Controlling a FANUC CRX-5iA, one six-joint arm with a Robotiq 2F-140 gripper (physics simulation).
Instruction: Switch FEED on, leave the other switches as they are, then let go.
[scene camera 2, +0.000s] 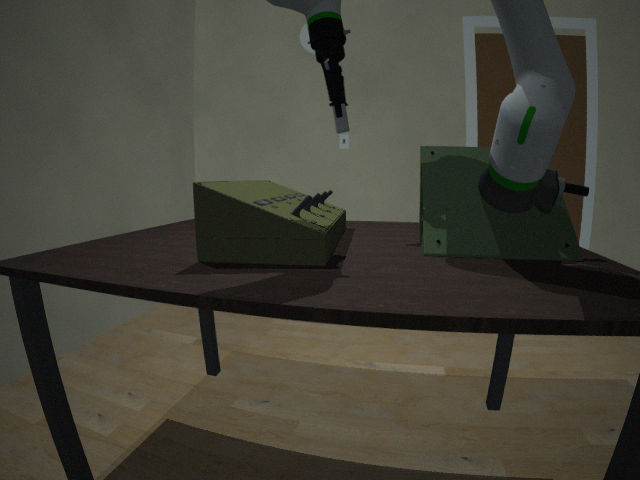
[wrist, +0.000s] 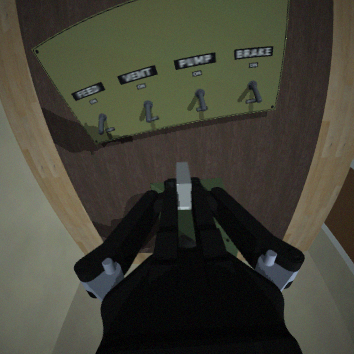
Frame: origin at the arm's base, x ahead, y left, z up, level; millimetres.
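Seen in the pictures: gripper, fingertip midpoint: (scene camera 2: 343, 131) (wrist: 181, 171); arm's base, origin of the base link: (scene camera 2: 508, 189).
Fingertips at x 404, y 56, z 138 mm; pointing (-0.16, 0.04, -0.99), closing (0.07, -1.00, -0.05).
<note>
Pixels of each thing's middle, then the offset from my fingertips to it. Level surfaces: height alone.
- yellow-green switch box, body centre: (wrist: 167, 67) (scene camera 2: 284, 218) dz -219, dx +146, dy +41 mm
- FEED lever, body centre: (scene camera 2: 302, 204) (wrist: 100, 125) dz -170, dx +21, dy +196 mm
- VENT lever, body centre: (wrist: 147, 112) (scene camera 2: 313, 201) dz -170, dx +49, dy +80 mm
- PUMP lever, body centre: (wrist: 201, 101) dz -170, dx +78, dy -37 mm
- BRAKE lever, body centre: (wrist: 255, 92) dz -170, dx +106, dy -154 mm
- dark brown table, its level: dz -279 mm
A yellow-green switch box (scene camera 2: 258, 242) (wrist: 165, 30) stands on the table with a sloped panel. In the wrist view, the FEED lever (wrist: 102, 124) is at the left, then the VENT lever (wrist: 149, 112), the PUMP lever (wrist: 201, 101) and the BRAKE lever (wrist: 255, 92). All four levers lean the same way, towards the panel's lower edge and away from their ON marks. My gripper (scene camera 2: 341, 127) (wrist: 181, 171) is shut with nothing between its fingers. It hangs well above the box's low edge, touching no lever.
The box stands on a dark brown table (scene camera 2: 382, 289) (wrist: 240, 150). A green angled block (scene camera 2: 454, 206) stands at the right in the scene view, with the arm's thick lower part (scene camera 2: 527, 124) beside it. A door (scene camera 2: 568, 103) is behind.
</note>
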